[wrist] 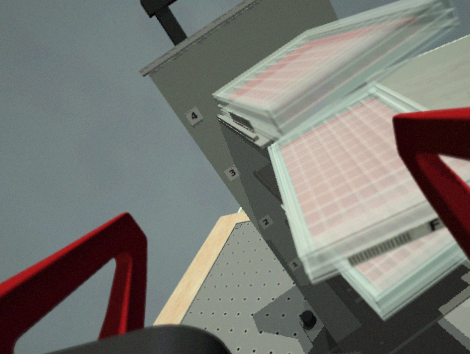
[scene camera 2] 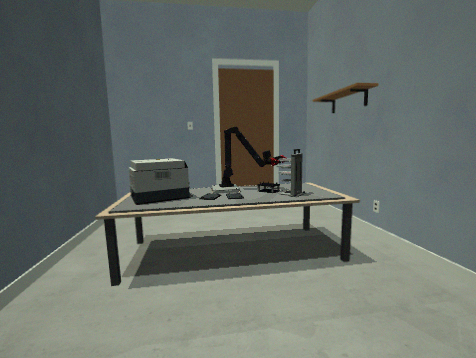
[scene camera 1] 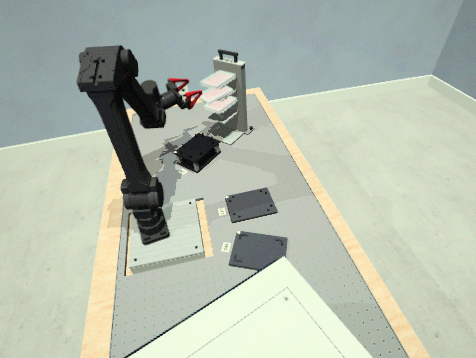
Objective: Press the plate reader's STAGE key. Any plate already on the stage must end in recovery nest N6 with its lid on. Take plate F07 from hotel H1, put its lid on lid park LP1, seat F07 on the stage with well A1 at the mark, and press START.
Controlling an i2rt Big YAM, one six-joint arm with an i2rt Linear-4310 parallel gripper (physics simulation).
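Frame: origin at the arm's base, x ahead, y left, z up, level; centimetres.
Seen in the pictures: gripper, between the fingertips: (wrist: 257, 183) (scene camera 2: 283, 160) (scene camera 1: 195, 86); arm's base, origin of its link: (scene camera 2: 226, 186) (scene camera 1: 153, 227).
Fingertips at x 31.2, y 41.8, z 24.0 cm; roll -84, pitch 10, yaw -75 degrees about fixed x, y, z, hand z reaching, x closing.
Observation:
Pixels of each thing's top centre, then the offset from my fingertips to it. "spot": a spot on its surface instead.
- top lidded plate, centre of its top: (wrist: 292, 56) (scene camera 1: 218, 77) dx +9.5, dy -1.1, dz +1.7 cm
- middle plate, centre of its top: (wrist: 343, 138) (scene camera 1: 215, 90) dx +7.4, dy -1.9, dz -3.1 cm
- lower plate, centre of its top: (wrist: 366, 203) (scene camera 1: 220, 101) dx +9.4, dy -1.1, dz -9.0 cm
- plate reader, centre of its top: (scene camera 2: 157, 160) dx -22.1, dy -101.4, dz +2.9 cm
- black top handle, a spot on its surface: (wrist: 172, 27) spot: dx +13.7, dy +6.1, dz +6.9 cm
My gripper (scene camera 1: 194, 86) (scene camera 2: 281, 159) (wrist: 257, 183) is open and empty, in front of the upper levels of hotel H1 (scene camera 1: 241, 97) (scene camera 2: 297, 175) (wrist: 210, 80). The hotel holds a top lidded plate (scene camera 1: 218, 79) (wrist: 320, 65), a middle plate (scene camera 1: 214, 95) (wrist: 340, 165) and a lower plate (scene camera 1: 221, 104) (wrist: 382, 295). The middle plate's label shows a letter F; its number is hidden behind the right finger. The plate reader (scene camera 1: 310, 320) (scene camera 2: 159, 177) is closed as far as shows; its keys and stage cannot be made out. Two dark flat pads (scene camera 1: 251, 205) (scene camera 1: 258, 250) carry no plate; their labels are hard to read.
A raised black stand (scene camera 1: 198, 146) (scene camera 2: 268, 187) is between the arm base plate (scene camera 1: 170, 245) and the hotel. The hotel has a black top handle (scene camera 1: 228, 53) (wrist: 172, 27). The wooden table edge (scene camera 1: 290, 142) (wrist: 195, 275) runs past the hotel. A wall shelf (scene camera 2: 346, 93) hangs at the right.

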